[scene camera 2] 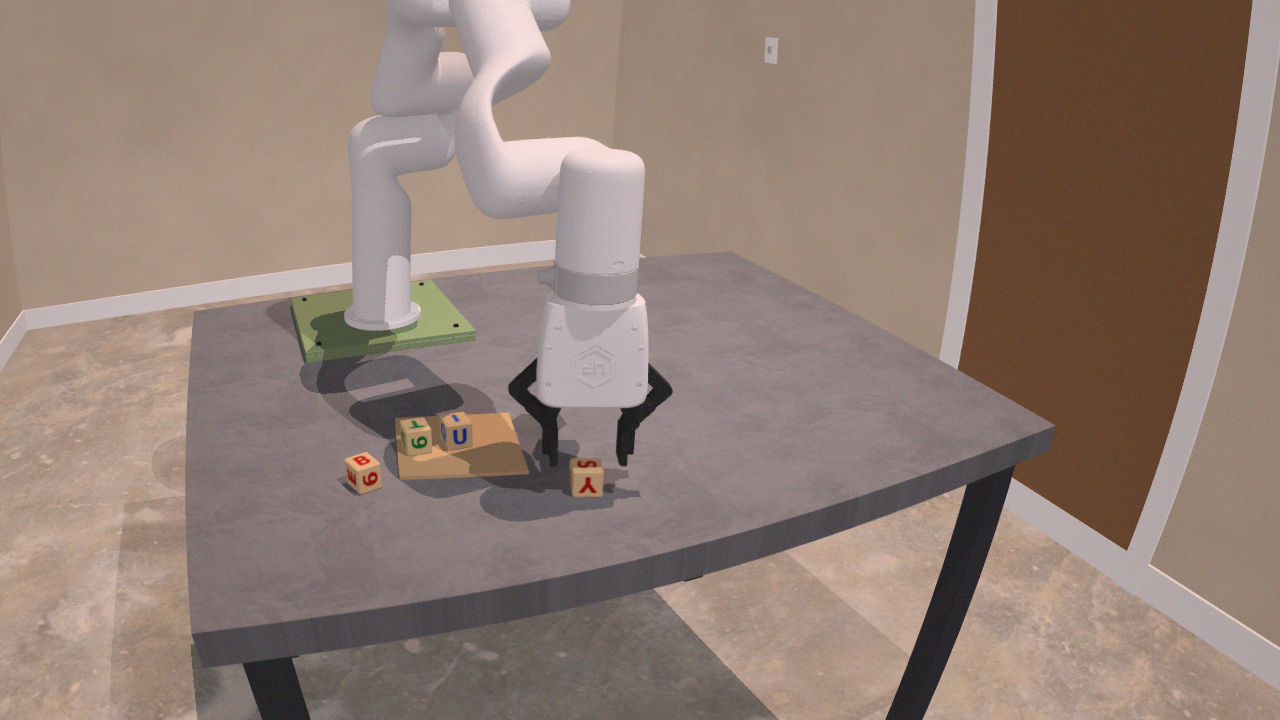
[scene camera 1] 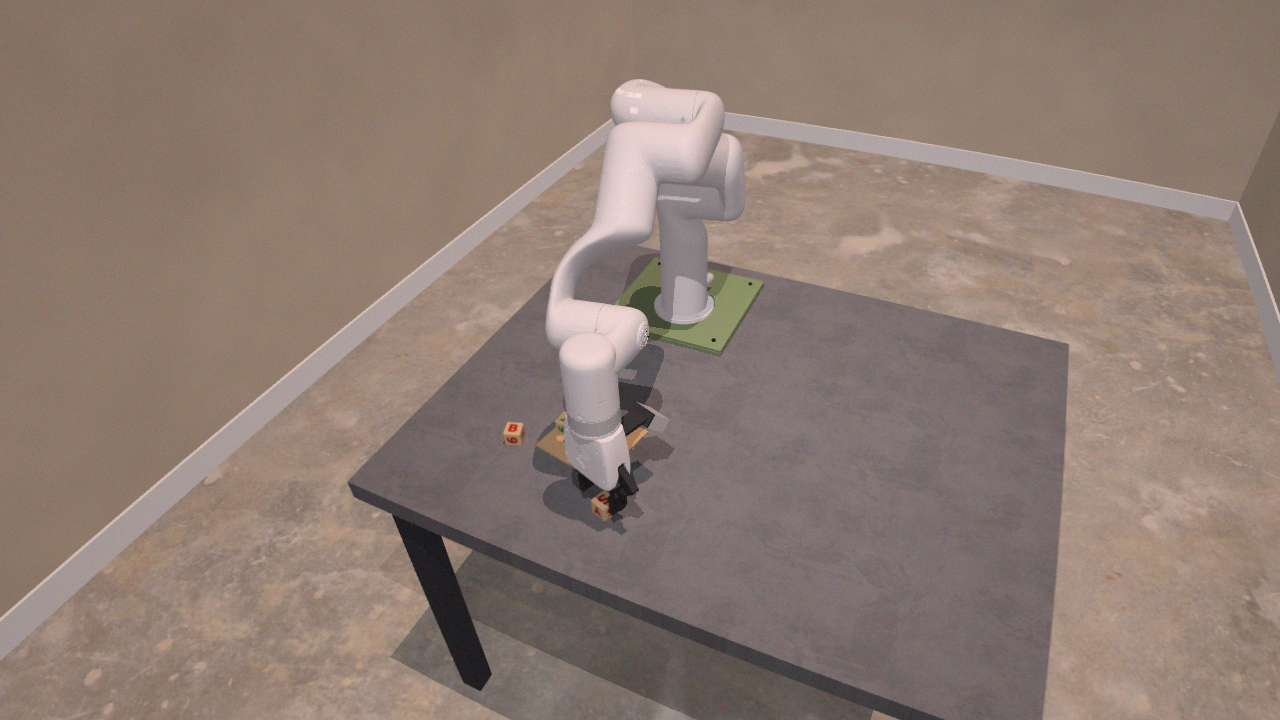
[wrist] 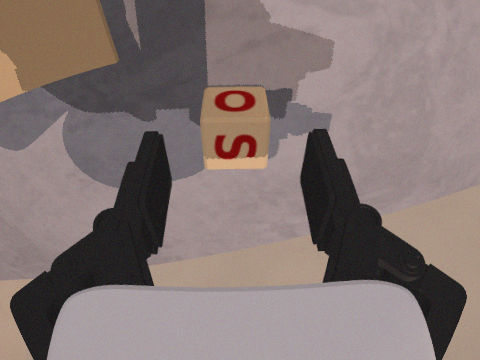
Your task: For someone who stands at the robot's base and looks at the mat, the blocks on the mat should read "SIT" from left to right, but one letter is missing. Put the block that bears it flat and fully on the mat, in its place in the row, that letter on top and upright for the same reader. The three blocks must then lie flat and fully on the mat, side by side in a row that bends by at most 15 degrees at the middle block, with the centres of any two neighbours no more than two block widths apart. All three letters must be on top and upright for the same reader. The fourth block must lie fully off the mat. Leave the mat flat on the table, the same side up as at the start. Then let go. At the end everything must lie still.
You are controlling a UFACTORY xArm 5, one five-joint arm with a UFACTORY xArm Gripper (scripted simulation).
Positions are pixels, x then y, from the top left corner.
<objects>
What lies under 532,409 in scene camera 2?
My gripper.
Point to a wooden block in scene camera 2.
586,474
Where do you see a wooden block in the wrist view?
At 235,122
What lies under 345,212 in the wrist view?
My gripper.
</objects>
